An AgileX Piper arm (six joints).
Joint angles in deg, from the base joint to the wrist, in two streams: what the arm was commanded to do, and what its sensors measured. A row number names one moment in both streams.
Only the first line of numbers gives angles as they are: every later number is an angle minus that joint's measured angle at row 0.
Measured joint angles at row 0:
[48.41, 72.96, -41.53, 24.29, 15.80, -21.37]
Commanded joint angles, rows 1 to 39:
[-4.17, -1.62, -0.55, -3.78, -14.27, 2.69]
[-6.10, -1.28, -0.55, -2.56, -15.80, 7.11]
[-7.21, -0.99, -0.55, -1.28, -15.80, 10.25]
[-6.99, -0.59, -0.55, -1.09, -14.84, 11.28]
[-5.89, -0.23, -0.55, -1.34, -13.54, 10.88]
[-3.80, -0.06, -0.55, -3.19, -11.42, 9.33]
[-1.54, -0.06, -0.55, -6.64, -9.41, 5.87]
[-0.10, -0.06, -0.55, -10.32, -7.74, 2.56]
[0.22, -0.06, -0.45, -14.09, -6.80, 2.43]
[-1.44, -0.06, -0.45, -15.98, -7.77, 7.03]
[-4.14, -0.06, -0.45, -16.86, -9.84, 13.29]
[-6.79, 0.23, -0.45, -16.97, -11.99, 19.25]
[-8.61, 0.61, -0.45, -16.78, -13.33, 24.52]
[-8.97, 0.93, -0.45, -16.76, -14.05, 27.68]
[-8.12, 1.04, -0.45, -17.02, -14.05, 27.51]
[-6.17, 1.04, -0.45, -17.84, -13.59, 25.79]
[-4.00, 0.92, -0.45, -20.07, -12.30, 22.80]
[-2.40, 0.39, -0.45, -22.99, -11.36, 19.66]
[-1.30, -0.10, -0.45, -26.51, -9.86, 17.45]
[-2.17, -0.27, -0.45, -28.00, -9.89, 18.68]
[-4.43, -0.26, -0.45, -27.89, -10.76, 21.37]
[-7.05, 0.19, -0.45, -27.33, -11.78, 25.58]
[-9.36, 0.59, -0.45, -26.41, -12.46, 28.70]
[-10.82, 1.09, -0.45, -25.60, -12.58, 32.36]
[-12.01, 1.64, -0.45, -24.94, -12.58, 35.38]
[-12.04, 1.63, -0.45, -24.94, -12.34, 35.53]
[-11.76, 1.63, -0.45, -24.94, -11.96, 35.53]
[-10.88, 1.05, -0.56, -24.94, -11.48, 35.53]
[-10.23, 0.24, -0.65, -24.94, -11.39, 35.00]
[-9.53, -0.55, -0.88, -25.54, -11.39, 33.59]
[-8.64, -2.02, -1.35, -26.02, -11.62, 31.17]
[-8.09, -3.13, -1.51, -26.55, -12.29, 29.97]
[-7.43, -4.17, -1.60, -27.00, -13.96, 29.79]
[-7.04, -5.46, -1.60, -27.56, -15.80, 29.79]
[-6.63, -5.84, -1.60, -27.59, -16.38, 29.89]
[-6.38, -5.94, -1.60, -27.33, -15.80, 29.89]
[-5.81, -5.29, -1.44, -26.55, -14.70, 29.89]
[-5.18, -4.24, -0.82, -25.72, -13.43, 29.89]
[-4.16, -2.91, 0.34, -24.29, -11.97, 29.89]
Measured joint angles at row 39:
[-6.51, -4.84, -1.15, -26.62, -13.16, 30.57]
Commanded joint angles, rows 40 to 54:
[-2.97, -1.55, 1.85, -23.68, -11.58, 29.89]
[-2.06, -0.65, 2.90, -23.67, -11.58, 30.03]
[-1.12, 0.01, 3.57, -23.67, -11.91, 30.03]
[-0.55, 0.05, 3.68, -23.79, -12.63, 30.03]
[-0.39, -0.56, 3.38, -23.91, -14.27, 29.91]
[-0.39, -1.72, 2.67, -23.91, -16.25, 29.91]
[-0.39, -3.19, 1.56, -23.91, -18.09, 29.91]
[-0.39, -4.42, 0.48, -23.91, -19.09, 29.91]
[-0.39, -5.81, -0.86, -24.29, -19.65, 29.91]
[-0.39, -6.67, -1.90, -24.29, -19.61, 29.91]
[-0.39, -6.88, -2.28, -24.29, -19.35, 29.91]
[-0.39, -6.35, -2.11, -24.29, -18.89, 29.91]
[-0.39, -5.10, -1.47, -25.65, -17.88, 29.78]
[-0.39, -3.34, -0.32, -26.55, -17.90, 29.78]
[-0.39, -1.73, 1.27, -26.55, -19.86, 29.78]
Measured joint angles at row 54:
[-0.49, -5.81, -1.71, -24.29, -18.02, 30.17]
